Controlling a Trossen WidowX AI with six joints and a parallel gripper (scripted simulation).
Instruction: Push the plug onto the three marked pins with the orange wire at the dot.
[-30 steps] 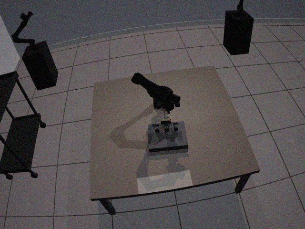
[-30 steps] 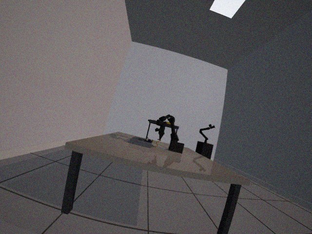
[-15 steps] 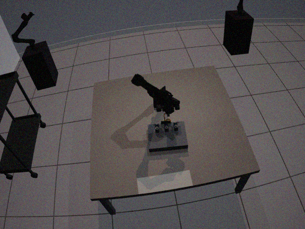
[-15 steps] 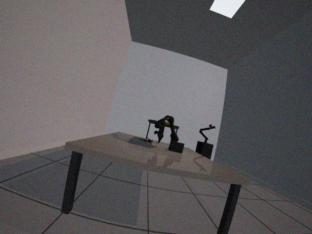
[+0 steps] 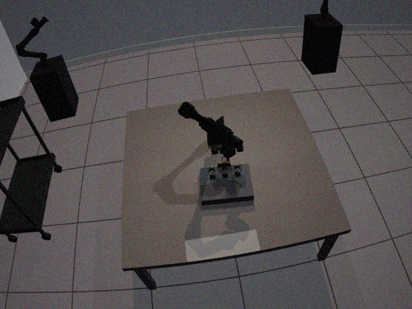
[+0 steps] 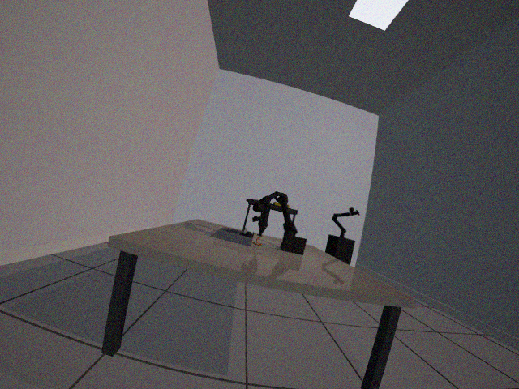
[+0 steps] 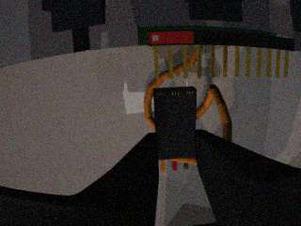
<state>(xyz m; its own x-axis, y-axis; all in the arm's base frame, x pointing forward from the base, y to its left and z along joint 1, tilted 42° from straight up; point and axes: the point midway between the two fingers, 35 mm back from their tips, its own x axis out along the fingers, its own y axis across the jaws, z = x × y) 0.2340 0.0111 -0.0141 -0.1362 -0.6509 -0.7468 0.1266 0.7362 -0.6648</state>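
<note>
Right now my gripper tip is 50 mm short of the red band. The rest, counted from my gripper tip: grey printed holder 200 mm ahead, 50 mm to the right, 50 mm below; then green pin header board 50 mm ahead, 30 mm to the right, 20 mm below.
</note>
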